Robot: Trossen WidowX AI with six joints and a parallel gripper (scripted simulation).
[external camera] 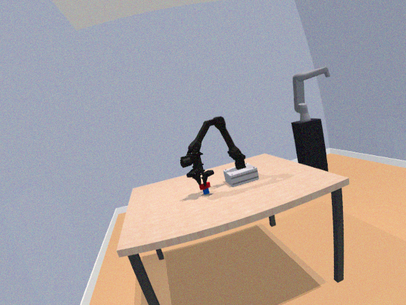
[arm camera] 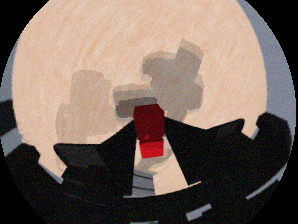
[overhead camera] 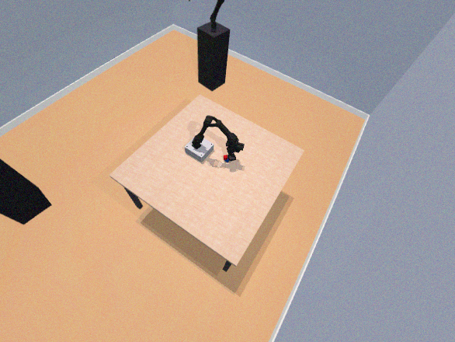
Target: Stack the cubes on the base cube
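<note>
Now: the red cube right at my gripper tip. Round my gripper tip: blue cube (1 cm behind, 2 cm to the right, 4 cm below).
</note>
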